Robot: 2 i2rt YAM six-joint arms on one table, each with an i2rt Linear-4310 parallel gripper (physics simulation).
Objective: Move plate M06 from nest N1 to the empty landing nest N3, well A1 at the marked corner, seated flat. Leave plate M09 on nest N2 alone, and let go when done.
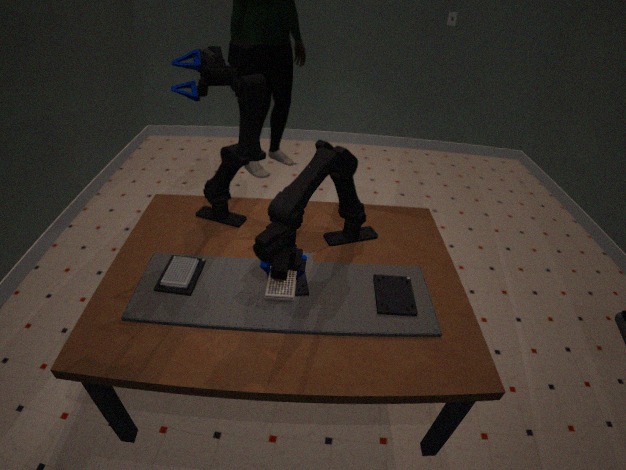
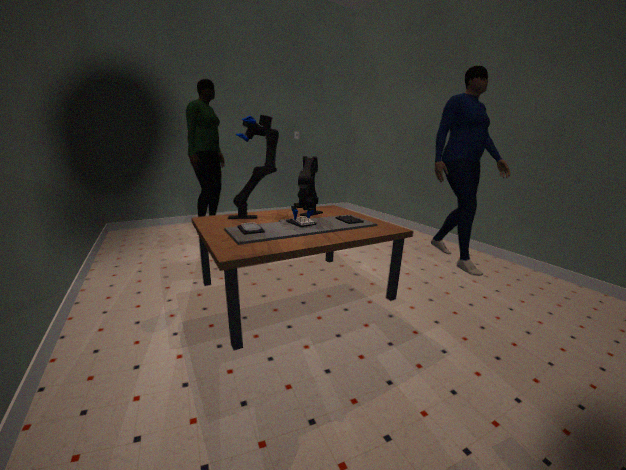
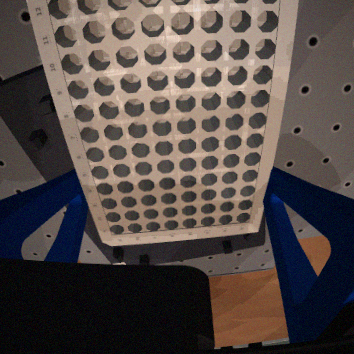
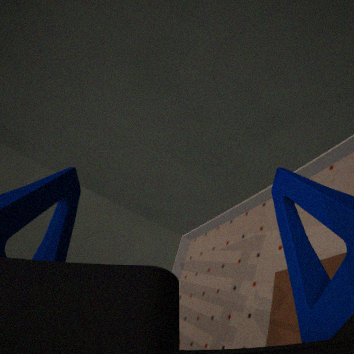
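My left gripper [image 1: 282, 266] [image 2: 302, 212] [image 3: 175, 176] is shut on plate M06 [image 1: 281, 288] [image 2: 305, 220] [image 3: 168, 105], a white well plate. Its blue fingers grip the plate's two long sides near one short end. The plate hangs just above the dark nest N1 [image 1: 302, 289] [image 3: 28, 116] in the middle of the grey mat [image 1: 232, 303] [image 2: 282, 231] [image 3: 316, 116]. Plate M09 [image 1: 179, 270] [image 2: 250, 227] sits on nest N2 at the mat's left end. The empty dark nest N3 [image 1: 394, 294] [image 2: 349, 218] lies at the right end, with a small white mark at its far right corner. My right gripper [image 1: 184, 76] [image 2: 245, 128] [image 4: 175, 178] is open and empty, high above the table's far left.
The mat lies on a wooden table [image 1: 252, 364] [image 2: 303, 245]. A person in green [image 1: 263, 61] [image 2: 203, 146] stands behind the table near the right arm. A person in blue [image 2: 465, 167] walks on the floor to the right of the table.
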